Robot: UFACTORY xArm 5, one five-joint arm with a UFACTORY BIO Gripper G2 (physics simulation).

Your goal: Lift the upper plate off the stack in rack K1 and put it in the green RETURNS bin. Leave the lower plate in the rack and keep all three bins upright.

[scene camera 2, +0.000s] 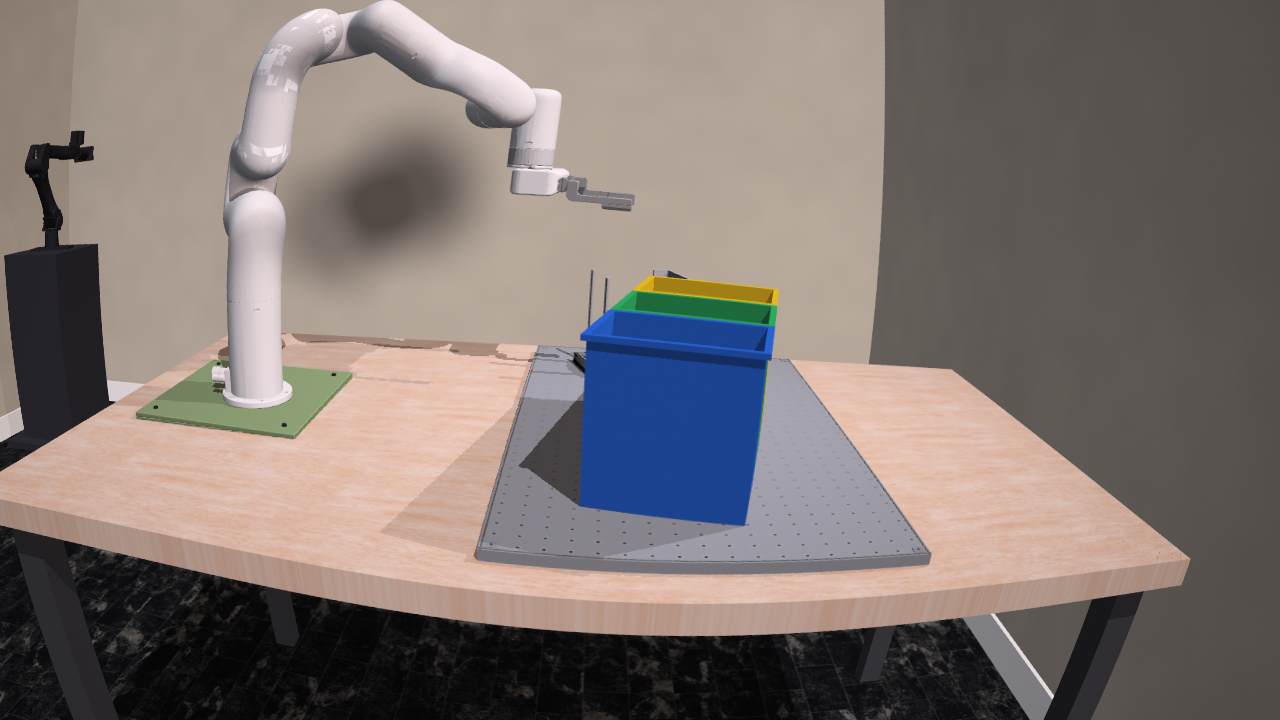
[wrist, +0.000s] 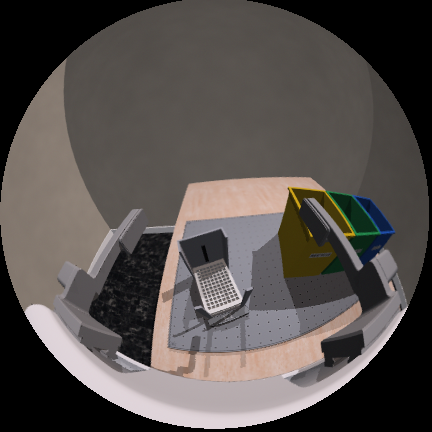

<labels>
gripper: scene camera 2; wrist
green bin: scene camera 2 636, 301; wrist 365, 231
yellow bin: scene camera 2 656, 284; wrist 301, 256
blue bin: scene camera 2; wrist
same spot on gripper: (scene camera 2: 572, 185) = (wrist: 392, 258)
same spot on blue bin: (wrist: 384, 227) = (scene camera 2: 626, 362)
</labels>
